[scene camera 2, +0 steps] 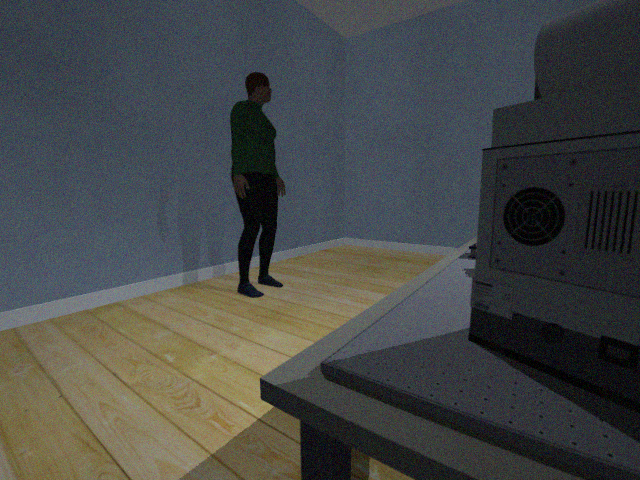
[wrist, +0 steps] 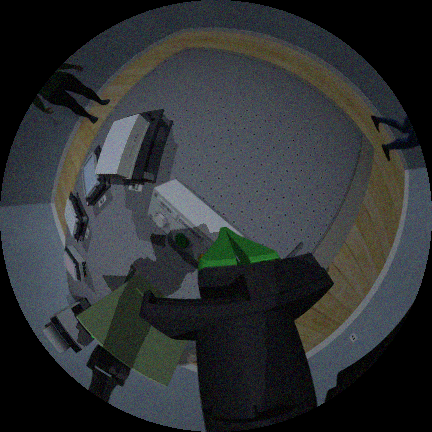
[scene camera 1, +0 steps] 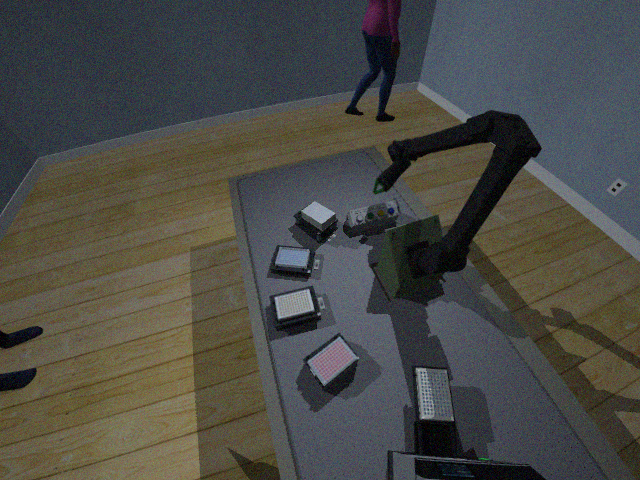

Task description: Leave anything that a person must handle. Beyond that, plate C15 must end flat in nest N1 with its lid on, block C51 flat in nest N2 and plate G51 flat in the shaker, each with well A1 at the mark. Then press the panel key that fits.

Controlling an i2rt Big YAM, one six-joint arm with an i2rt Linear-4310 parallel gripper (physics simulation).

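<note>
My gripper is shut and empty, above the key panel's blue-key end. The key panel has white, green, yellow and blue keys; the fingers hide the blue key in the wrist view. A tall white-topped piece, a bluish-topped plate and a cream plate sit in dark holders. A pink plate sits turned on a dark base. A white plate is at the instrument's dark tray. Labels and marks are unreadable.
An olive block stands at the arm's base, beside the panel. The instrument stands at the table's other end. A person in pink and one in green stand off the table.
</note>
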